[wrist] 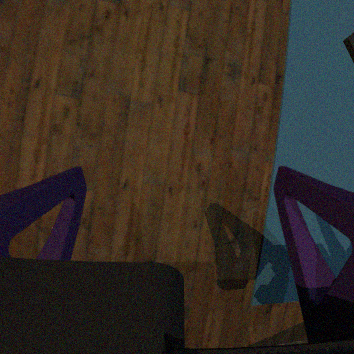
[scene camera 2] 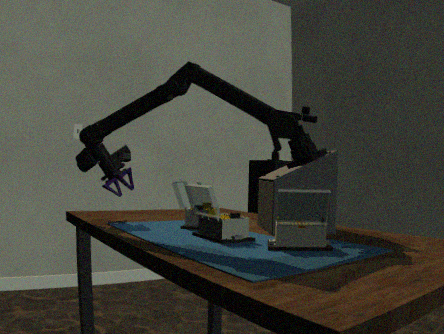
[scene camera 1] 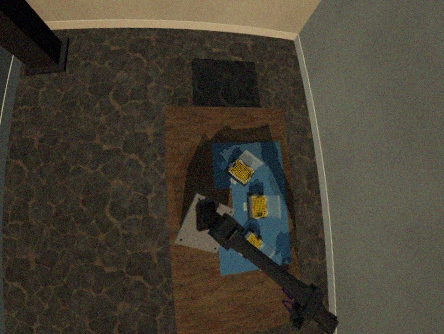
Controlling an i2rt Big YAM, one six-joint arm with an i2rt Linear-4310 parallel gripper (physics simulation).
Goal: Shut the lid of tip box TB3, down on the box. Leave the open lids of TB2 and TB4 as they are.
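Frame: origin at the arm's base, x left, y ahead, z down, level; centimetres.
Seen in the pictures: gripper, between the fingertips: (wrist: 179, 176) (scene camera 2: 126, 192) (scene camera 1: 281, 294); arm's base, origin of its link: (scene camera 2: 307, 160) (scene camera 1: 205, 215).
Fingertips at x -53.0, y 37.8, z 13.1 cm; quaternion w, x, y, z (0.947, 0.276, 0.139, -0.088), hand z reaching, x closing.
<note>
Pixels of each thing's top centre, then the offset from my fingertips to it. "pt": a spot on its surface instead. Level surfaces: height alone.
- blue mat, height of its surface: dz +9.1 cm
- first box, centre of its top: (scene camera 2: 300, 220) (scene camera 1: 240, 172) dy -14.6, dx +71.3, dz +2.5 cm
- upright lid, a spot on its surface: (scene camera 2: 303, 205) pt dy -8.4, dx +77.8, dz -1.9 cm
- middle box, centre of its top: (scene camera 2: 227, 214) (scene camera 1: 257, 206) dy -7.4, dx +51.1, dz +2.5 cm
- tilted lid, a spot on its surface: (scene camera 2: 201, 196) pt dy +2.0, dx +52.2, dz -2.5 cm
- third box, centre of its top: (scene camera 2: 206, 206) (scene camera 1: 249, 245) dy -14.7, dx +30.7, dz +2.5 cm
- wooden table, height of its surface: dz +9.4 cm
Three tip boxes with yellow contents stand on the blue mat (scene camera 1: 231, 263) (scene camera 2: 161, 239) (wrist: 320, 100), their clear lids raised. The first box (scene camera 1: 241, 172) (scene camera 2: 301, 237) has an upright lid (scene camera 2: 303, 205). The middle box (scene camera 1: 258, 206) (scene camera 2: 231, 228) has a tilted lid (scene camera 1: 273, 206) (scene camera 2: 201, 196). The third box (scene camera 1: 254, 240) (scene camera 2: 191, 219) is smaller in view and partly hidden, with its lid (scene camera 2: 179, 194) tilted. No label is readable, so I cannot tell which is TB3. My gripper (scene camera 1: 284, 297) (scene camera 2: 126, 192) (wrist: 179, 176) is open and empty, above the table end beyond the third box, apart from all boxes.
The arm rises from a sloped grey block (scene camera 1: 192, 230) (scene camera 2: 310, 185) beside the mat and passes above the third box. The wooden table (scene camera 1: 200, 290) (scene camera 2: 380, 295) (wrist: 150, 125) extends around the mat. A dark corner of something shows at the wrist view's right edge.
</note>
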